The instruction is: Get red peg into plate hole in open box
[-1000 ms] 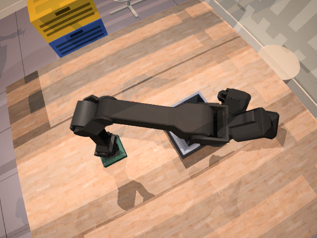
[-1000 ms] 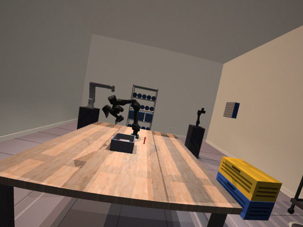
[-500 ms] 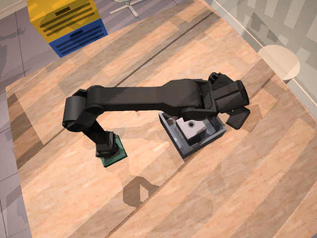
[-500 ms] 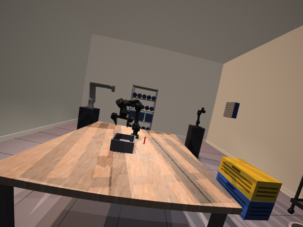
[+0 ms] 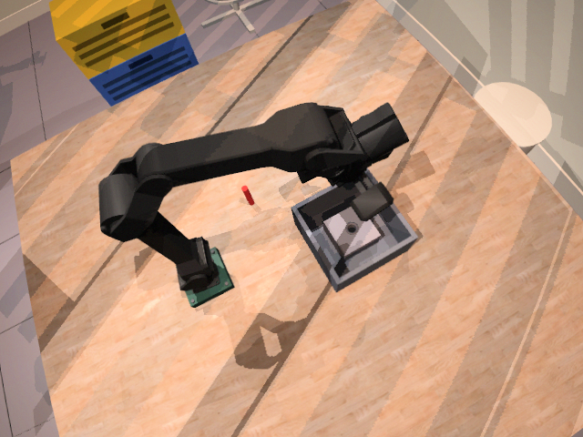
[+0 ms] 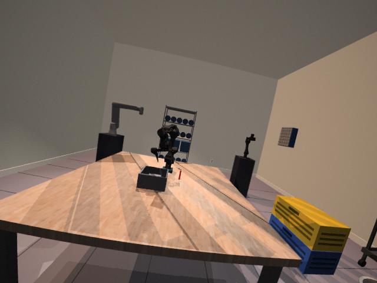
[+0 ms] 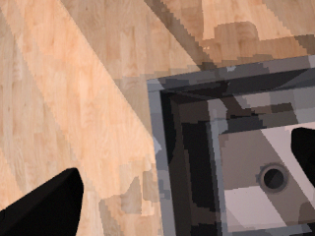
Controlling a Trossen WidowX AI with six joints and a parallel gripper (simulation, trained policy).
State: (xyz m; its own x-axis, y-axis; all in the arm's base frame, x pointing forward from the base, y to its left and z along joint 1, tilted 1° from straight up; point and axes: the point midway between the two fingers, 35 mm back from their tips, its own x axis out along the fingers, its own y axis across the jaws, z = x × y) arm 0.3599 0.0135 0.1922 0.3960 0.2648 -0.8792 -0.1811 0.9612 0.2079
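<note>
My gripper tip is now 21 cm past the red peg, 11 cm to the right of it and 15 cm above it. The rest, counted from my gripper tip: grey plate: 3 cm behind, 6 cm to the right, 14 cm below; box: 3 cm behind, 6 cm to the right, 16 cm below.
</note>
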